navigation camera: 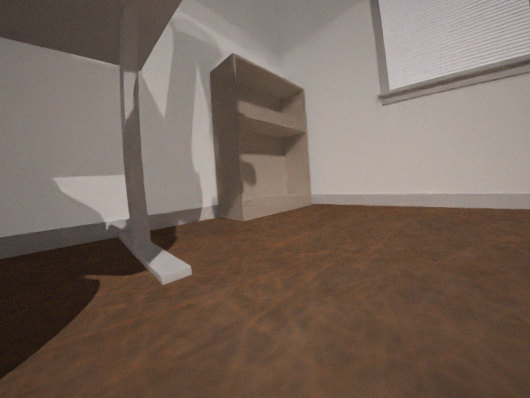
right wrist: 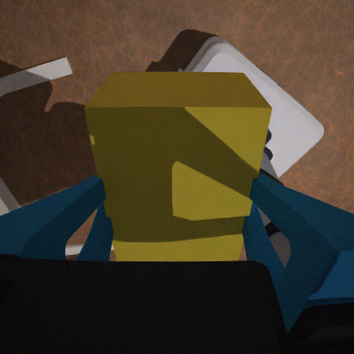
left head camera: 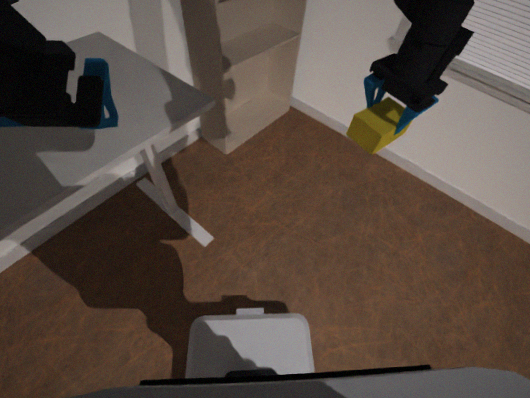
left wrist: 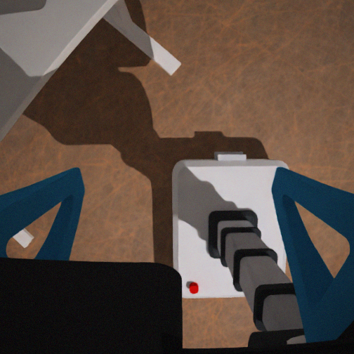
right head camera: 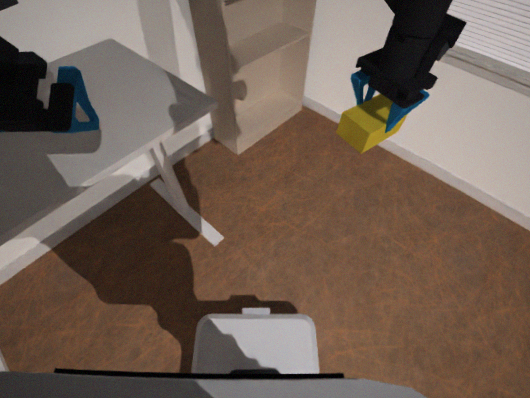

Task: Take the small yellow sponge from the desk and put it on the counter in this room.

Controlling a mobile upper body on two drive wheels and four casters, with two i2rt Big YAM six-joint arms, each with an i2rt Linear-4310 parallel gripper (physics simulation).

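Frame: origin at the left arm's base, x ahead, y left, z up, level; millimetres.
Where they show: left gripper, fingertip midpoint: (left head camera: 76, 120) (right head camera: 61, 124); right gripper, fingertip midpoint: (left head camera: 382, 123) (right head camera: 373, 121).
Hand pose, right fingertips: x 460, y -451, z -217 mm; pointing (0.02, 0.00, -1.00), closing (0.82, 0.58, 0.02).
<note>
Things, the pixels of their top centre, and the offset from my right fingertips. "pt": a spot on its surface instead.
- small yellow sponge, middle of its top: (right head camera: 376, 111) (left head camera: 385, 114) dx -3, dy +5, dz +23 mm
- beige shelf unit, surface spot: (navigation camera: 225, 145) pt dx +1165, dy +493, dz -701 mm
- window with blinds, surface spot: (left head camera: 510, 40) pt dx +921, dy -1069, dz -171 mm
The small yellow sponge (left head camera: 365, 131) (right head camera: 356, 131) (right wrist: 175, 90) is a yellow block held in the air, above the floor in front of the right-hand wall. My right gripper (left head camera: 384, 120) (right head camera: 375, 117) (right wrist: 177, 176) is shut on it, with one blue finger on each side. My left gripper (left head camera: 59, 124) (left wrist: 177, 178) is open, with nothing between its fingers, and appears over the grey desk in the left head camera. The grey desk (left head camera: 145, 85) (right head camera: 155, 92) (left wrist: 55, 27) (navigation camera: 60, 30) stands at the left. I cannot make out a counter in these views.
A beige shelf unit (left head camera: 206, 100) (right head camera: 220, 100) (navigation camera: 225, 145) stands in the corner beyond the desk. The desk's white foot (left head camera: 192, 229) (right head camera: 205, 231) (left wrist: 165, 57) (navigation camera: 170, 267) reaches out over the floor. A window with blinds (left head camera: 510, 40) (navigation camera: 460, 40) is in the right-hand wall. My white base (left head camera: 270, 345) is below.
</note>
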